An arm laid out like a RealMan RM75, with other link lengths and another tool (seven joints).
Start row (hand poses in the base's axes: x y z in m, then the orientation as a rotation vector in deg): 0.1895, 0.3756, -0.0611, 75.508, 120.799, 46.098
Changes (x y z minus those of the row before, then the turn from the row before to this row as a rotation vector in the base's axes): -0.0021, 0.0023, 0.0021, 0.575, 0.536, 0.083; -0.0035, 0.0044, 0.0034, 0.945, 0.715, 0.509; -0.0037, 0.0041, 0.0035, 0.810, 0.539, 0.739; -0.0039, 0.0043, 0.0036, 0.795, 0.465, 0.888; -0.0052, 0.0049, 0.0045, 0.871, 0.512, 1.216; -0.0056, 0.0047, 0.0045, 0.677, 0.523, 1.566; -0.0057, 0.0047, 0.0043, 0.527, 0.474, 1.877; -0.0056, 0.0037, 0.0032, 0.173, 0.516, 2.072; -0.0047, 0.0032, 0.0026, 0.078, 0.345, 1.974; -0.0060, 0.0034, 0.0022, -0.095, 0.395, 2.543; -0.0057, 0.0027, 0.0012, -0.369, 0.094, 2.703; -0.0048, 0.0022, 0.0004, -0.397, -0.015, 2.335
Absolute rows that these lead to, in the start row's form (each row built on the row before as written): 0.1874, 0.3779, -0.0590, 76.084, 121.201, 46.530; 0.1839, 0.3823, -0.0556, 76.562, 122.039, 47.479; 0.1802, 0.3864, -0.0521, 76.627, 122.951, 48.455; 0.1763, 0.3907, -0.0485, 76.481, 123.932, 49.513; 0.1711, 0.3956, -0.0440, 76.074, 125.210, 50.770; 0.1655, 0.4003, -0.0395, 75.220, 126.820, 51.923; 0.1598, 0.4050, -0.0352, 73.924, 128.674, 53.031; 0.1542, 0.4087, -0.0320, 72.273, 130.776, 53.747; 0.1495, 0.4119, -0.0294, 70.518, 132.668, 54.374; 0.1435, 0.4153, -0.0272, 68.091, 135.078, 54.939; 0.1378, 0.4180, -0.0260, 65.107, 137.400, 55.294; 0.1330, 0.4202, -0.0256, 62.384, 139.305, 55.510
